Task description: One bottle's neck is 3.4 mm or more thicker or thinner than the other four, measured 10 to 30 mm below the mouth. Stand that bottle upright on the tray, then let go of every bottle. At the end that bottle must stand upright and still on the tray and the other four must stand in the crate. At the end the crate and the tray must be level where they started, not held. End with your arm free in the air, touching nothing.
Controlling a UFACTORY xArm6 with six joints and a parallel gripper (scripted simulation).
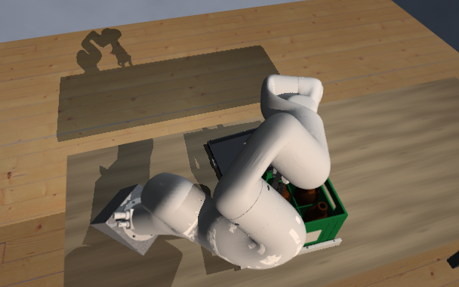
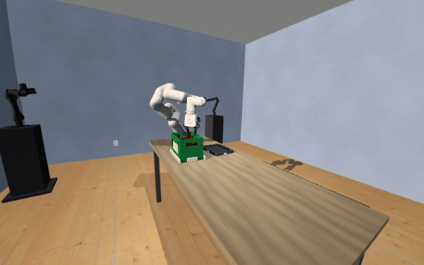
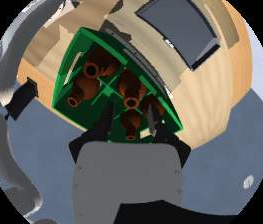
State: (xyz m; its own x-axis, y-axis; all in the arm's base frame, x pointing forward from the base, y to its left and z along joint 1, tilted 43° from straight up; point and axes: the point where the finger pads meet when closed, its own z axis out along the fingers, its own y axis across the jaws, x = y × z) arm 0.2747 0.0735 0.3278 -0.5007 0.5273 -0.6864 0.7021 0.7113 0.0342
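The green crate is 10 mm behind my hand, 40 mm to the right of it and 110 mm below it. The rest, counted from my hand: dark tray (20 mm ahead, 250 mm to the left, 180 mm below).
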